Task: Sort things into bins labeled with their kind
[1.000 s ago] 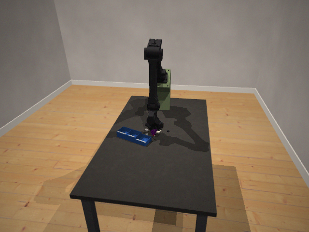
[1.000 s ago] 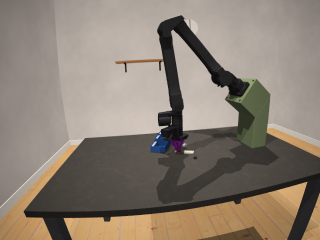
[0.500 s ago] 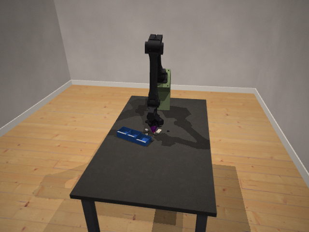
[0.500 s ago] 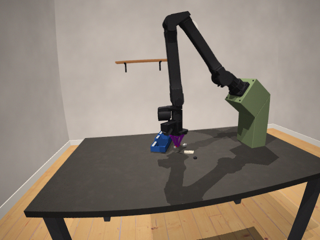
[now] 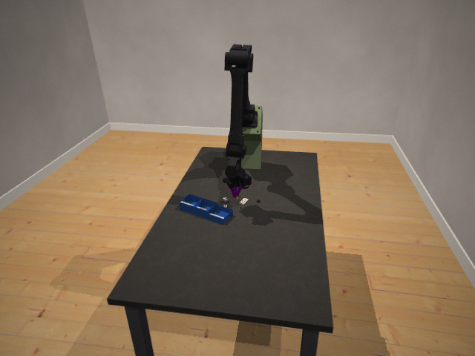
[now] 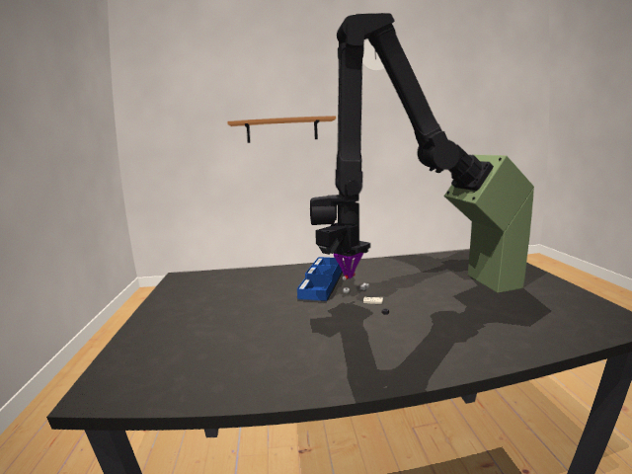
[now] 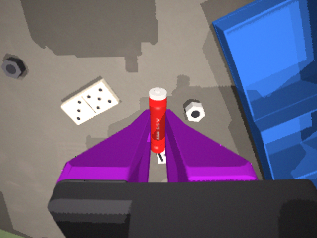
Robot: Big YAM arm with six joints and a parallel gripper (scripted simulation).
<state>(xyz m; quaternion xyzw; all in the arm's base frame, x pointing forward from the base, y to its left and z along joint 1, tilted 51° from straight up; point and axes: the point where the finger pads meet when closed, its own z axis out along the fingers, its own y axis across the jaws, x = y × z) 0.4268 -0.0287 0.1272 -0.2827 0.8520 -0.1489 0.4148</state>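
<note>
Right now my hand is 6 cm past the cream domino, 4 cm to the right of it and 7 cm above it. Round my hand: grey nut: 1 cm behind, 5 cm to the right, 7 cm below; then red battery: right at my hand; then dark hex nut: 6 cm behind, 11 cm to the left, 7 cm below.
</note>
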